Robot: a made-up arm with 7 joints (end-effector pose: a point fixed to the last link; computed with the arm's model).
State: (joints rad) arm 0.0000 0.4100 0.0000 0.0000 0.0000 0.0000 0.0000
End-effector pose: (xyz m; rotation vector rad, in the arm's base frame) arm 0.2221 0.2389 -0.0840 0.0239 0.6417 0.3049
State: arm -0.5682 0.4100 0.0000 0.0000 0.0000 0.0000 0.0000
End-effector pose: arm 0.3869 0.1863 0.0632 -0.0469 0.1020 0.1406
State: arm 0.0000 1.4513 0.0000 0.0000 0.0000 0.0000 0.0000
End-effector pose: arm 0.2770 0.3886 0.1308 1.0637 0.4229 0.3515
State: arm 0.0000 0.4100 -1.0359 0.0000 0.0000 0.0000 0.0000
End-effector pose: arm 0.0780 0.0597 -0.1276 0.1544 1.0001 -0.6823
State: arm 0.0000 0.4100 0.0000 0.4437 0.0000 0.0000 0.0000
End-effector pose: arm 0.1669 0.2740 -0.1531 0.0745 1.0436 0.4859
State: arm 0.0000 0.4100 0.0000 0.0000 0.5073 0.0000 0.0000
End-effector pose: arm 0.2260 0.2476 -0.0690 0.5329 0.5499 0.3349
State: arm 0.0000 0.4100 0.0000 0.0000 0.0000 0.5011 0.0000
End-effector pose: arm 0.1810 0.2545 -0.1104 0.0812 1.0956 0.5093
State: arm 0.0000 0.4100 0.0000 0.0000 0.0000 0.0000 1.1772
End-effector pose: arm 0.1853 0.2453 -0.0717 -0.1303 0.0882 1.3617
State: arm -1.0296 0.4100 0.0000 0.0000 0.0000 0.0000 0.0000
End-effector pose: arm 0.4414 0.1353 0.2328 -0.1019 -0.3353 0.0031
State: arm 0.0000 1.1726 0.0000 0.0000 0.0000 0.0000 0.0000
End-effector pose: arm 0.2589 0.3728 0.0601 0.7874 0.4932 0.3448
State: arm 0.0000 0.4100 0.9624 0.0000 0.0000 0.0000 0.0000
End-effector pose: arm 0.1561 0.4224 0.0152 -0.1018 0.2010 1.1748
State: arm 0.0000 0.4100 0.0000 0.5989 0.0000 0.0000 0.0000
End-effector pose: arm 0.1403 0.2843 -0.1708 0.0926 1.1842 0.5491
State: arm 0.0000 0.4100 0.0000 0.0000 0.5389 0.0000 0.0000
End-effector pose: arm 0.2262 0.2479 -0.0679 0.5645 0.5433 0.3363
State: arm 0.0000 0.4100 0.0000 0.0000 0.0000 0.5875 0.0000
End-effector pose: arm 0.1727 0.2564 -0.1128 0.0913 1.1739 0.5445
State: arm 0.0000 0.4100 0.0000 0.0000 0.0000 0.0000 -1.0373
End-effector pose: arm 0.2284 0.2080 -0.0994 0.1546 1.0005 -0.6837
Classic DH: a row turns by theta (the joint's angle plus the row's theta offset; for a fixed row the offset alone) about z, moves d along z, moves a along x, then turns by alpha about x. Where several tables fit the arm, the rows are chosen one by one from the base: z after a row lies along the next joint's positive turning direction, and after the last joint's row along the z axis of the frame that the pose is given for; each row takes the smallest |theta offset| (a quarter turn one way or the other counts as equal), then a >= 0, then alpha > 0; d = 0 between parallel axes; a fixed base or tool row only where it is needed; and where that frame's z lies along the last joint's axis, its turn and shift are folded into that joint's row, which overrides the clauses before.
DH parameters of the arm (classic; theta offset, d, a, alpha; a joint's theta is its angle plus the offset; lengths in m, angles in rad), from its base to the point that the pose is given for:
base (fixed): -0.071 0.2235 0.0271 -1.3004
joint 1: -1.3111 0.1154 -0.0417 -1.5708
joint 2: 1.2915 0.0292 -0.0277 1.5708
joint 3: 1.5708 -0.2318 0.0226 -1.5708
joint 4: 1.5708 -0.0289 0.0041 1.5708
joint 5: 0 0.1204 -0.0128 -1.5708
joint 6: -1.5708 -0.0119 0.0683 1.5708
joint 7: -0.7129 -0.0959 0.0019 -0.6115
tool (fixed): 0.9374 0.0616 0 0

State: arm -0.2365 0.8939 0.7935 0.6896 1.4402 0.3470 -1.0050
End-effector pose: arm 0.1745 0.5131 0.0949 0.8155 1.8891 1.0657
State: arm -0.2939 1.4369 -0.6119 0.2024 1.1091 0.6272 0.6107
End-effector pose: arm 0.2528 0.3714 0.1457 2.1594 -0.5043 0.7287
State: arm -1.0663 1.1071 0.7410 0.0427 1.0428 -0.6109 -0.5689
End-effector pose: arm 0.2898 0.3224 0.4500 1.4229 -0.4652 0.9947
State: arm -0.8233 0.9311 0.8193 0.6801 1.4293 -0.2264 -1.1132
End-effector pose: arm 0.3507 0.4684 0.2188 0.9969 1.2293 0.6104
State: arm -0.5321 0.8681 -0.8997 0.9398 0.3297 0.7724 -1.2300
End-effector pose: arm 0.1967 0.4089 -0.0502 0.8329 2.5491 0.2238
